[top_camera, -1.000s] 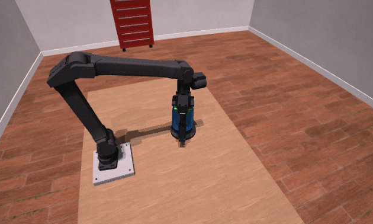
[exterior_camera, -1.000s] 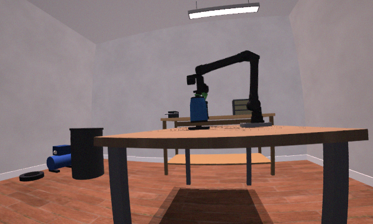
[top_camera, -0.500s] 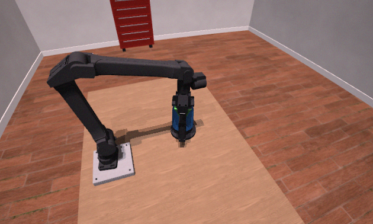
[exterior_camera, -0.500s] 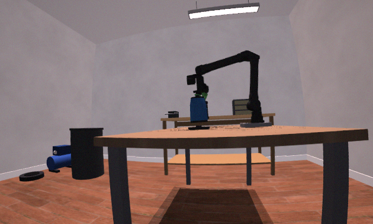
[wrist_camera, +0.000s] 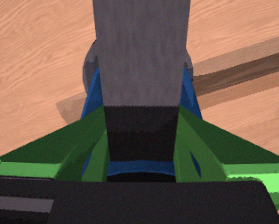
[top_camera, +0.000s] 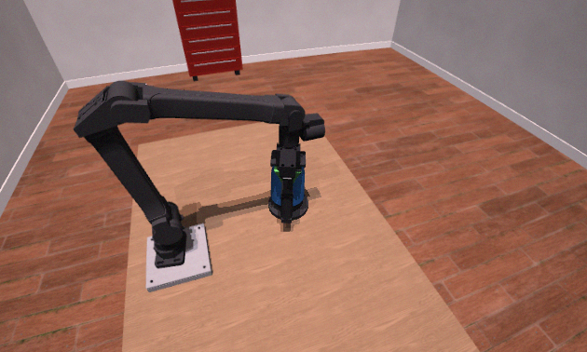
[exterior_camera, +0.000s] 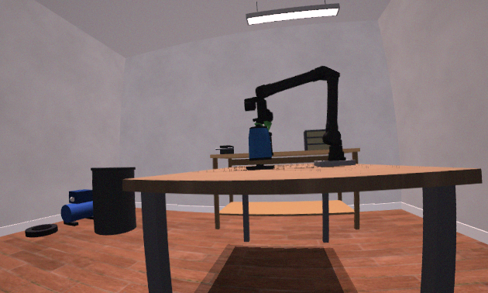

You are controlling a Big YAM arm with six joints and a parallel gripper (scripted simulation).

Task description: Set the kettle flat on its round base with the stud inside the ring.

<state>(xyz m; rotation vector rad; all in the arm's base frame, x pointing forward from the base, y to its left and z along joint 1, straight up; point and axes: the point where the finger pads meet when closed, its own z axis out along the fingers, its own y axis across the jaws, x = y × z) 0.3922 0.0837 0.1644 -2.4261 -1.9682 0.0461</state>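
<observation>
Right now the blue kettle is 5 cm below my hand and 3 cm to the left of it. The rest, counted from my hand: round dark base (18 cm below, 6 cm to the left, 1 cm ahead).
</observation>
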